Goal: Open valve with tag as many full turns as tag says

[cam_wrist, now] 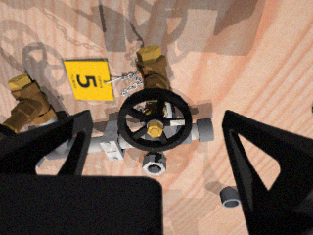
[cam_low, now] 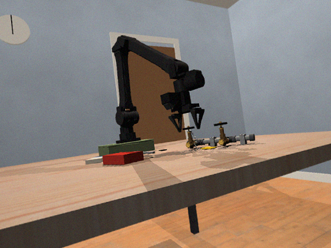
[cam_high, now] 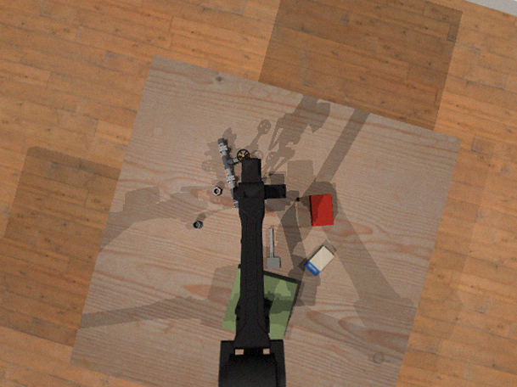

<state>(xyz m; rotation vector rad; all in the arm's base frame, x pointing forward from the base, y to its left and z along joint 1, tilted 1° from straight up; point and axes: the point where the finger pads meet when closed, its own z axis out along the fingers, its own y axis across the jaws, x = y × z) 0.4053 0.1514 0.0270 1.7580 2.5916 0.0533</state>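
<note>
The yellow tag is 80 mm below my hand, 60 mm ahead of it and 30 mm to the left of it. The rest, counted from my hand: grey tool: 200 mm behind, 160 mm to the right, 80 mm below; then red block: 280 mm to the right, 70 mm below, 20 mm ahead.
</note>
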